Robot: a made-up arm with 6 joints. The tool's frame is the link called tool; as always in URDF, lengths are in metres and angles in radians. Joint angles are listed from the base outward.
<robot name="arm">
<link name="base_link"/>
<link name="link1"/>
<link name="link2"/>
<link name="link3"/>
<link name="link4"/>
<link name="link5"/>
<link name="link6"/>
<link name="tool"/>
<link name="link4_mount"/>
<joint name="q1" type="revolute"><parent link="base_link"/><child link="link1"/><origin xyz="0 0 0.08"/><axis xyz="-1 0 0"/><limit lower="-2.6" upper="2.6"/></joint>
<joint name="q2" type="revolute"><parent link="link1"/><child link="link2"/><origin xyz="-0.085 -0.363 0.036"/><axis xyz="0 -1 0"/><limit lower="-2.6" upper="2.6"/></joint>
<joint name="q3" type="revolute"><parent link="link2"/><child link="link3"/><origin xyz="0.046 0.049 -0.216"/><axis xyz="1 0 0"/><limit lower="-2.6" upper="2.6"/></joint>
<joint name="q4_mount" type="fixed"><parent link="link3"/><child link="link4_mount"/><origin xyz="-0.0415 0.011 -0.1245"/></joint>
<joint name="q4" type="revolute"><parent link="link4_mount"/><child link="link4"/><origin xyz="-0.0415 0.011 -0.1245"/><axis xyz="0 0 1"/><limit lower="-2.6" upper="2.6"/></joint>
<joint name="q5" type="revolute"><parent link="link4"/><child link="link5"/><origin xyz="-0.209 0.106 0.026"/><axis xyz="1 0 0"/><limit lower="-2.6" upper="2.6"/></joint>
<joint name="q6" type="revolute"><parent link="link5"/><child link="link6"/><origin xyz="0.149 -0.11 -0.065"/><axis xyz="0 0 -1"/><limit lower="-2.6" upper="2.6"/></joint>
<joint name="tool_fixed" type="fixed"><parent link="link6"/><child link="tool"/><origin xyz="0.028 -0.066 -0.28"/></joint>
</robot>
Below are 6 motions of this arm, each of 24 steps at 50 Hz.
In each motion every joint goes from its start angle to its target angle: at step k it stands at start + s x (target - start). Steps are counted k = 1, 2, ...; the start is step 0. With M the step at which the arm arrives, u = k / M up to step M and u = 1 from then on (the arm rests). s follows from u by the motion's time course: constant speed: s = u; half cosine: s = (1 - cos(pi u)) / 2; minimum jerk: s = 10 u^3 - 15 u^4 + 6 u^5.
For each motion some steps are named. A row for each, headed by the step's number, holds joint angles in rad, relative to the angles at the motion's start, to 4 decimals.
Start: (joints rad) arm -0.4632 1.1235 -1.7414 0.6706 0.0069 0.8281
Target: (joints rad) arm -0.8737 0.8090 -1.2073 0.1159 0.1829 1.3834
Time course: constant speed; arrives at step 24
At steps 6, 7, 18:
6: -0.1026 -0.0786 0.1335 -0.1387 0.0440 0.1388
7: -0.1197 -0.0917 0.1558 -0.1618 0.0513 0.1620
18: -0.3079 -0.2359 0.4006 -0.4160 0.1320 0.4165

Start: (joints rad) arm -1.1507 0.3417 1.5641 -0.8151 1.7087 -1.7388
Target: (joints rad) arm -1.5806 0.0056 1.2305 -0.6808 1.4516 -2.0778
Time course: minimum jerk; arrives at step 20
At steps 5, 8, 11, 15, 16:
5: -0.0445 -0.0348 -0.0345 0.0139 -0.0266 -0.0351
8: -0.1365 -0.1067 -0.1059 0.0426 -0.0816 -0.1076
11: -0.2550 -0.1993 -0.1979 0.0797 -0.1525 -0.2011
15: -0.3854 -0.3013 -0.2991 0.1204 -0.2305 -0.3039
16: -0.4050 -0.3166 -0.3143 0.1265 -0.2422 -0.3194

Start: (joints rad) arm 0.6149 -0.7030 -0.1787 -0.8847 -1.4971 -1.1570
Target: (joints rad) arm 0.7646 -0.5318 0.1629 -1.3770 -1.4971 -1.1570
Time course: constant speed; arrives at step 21
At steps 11, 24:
11: 0.0784 0.0897 0.1789 -0.2579 0.0000 0.0000
24: 0.1497 0.1712 0.3416 -0.4923 0.0000 0.0000

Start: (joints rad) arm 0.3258 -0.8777 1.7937 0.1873 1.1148 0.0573
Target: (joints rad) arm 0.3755 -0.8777 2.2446 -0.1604 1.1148 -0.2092
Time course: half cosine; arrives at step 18
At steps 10, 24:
10: 0.0292 0.0000 0.2646 -0.2040 0.0000 -0.1564
24: 0.0497 0.0000 0.4509 -0.3477 0.0000 -0.2665

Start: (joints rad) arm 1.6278 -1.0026 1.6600 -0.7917 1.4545 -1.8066
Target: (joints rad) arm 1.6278 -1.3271 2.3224 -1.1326 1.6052 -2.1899
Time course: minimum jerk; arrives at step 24
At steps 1, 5, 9, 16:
1: 0.0000 -0.0002 0.0004 -0.0002 0.0001 -0.0003
5: 0.0000 -0.0209 0.0427 -0.0220 0.0097 -0.0247
9: 0.0000 -0.0893 0.1823 -0.0938 0.0415 -0.1055
16: 0.0000 -0.2564 0.5234 -0.2694 0.1191 -0.3029

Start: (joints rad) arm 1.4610 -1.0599 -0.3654 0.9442 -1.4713 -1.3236
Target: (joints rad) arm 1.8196 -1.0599 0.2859 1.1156 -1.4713 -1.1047
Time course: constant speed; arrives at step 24
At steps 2, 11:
2: 0.0299 0.0000 0.0543 0.0143 0.0000 0.0182
11: 0.1644 0.0000 0.2985 0.0786 0.0000 0.1003

